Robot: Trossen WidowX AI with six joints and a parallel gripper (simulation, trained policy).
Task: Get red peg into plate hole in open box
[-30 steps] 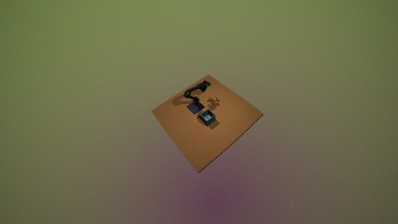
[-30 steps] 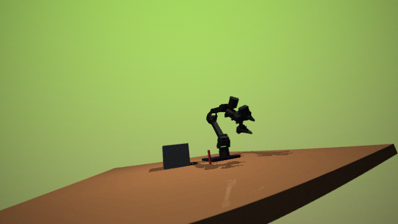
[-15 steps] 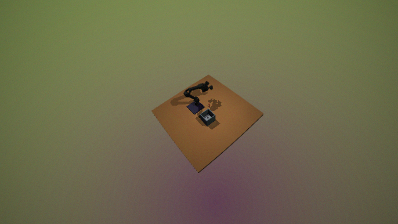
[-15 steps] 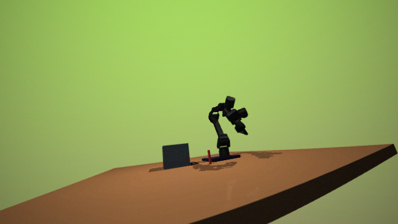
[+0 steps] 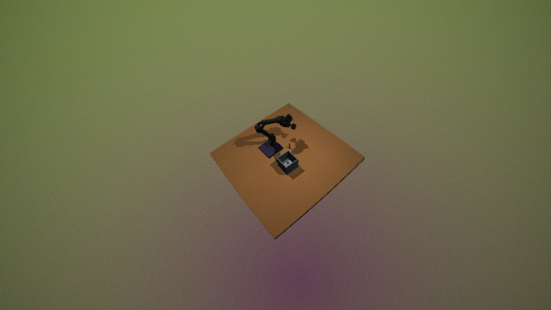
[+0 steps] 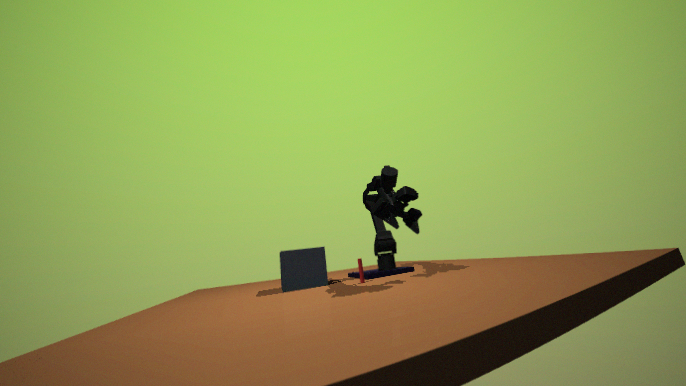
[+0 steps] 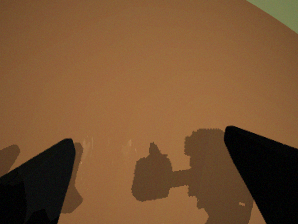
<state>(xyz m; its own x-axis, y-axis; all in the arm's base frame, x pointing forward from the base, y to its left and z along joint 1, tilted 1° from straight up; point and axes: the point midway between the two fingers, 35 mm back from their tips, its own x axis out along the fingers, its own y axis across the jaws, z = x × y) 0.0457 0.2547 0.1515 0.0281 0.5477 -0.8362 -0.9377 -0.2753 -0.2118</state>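
The red peg lies 120 mm ahead of my gripper tip, 140 mm to the right of it and 110 mm below it. From my gripper tip the other things lie so: pale plate 300 mm ahead, 310 mm to the right, 100 mm below.
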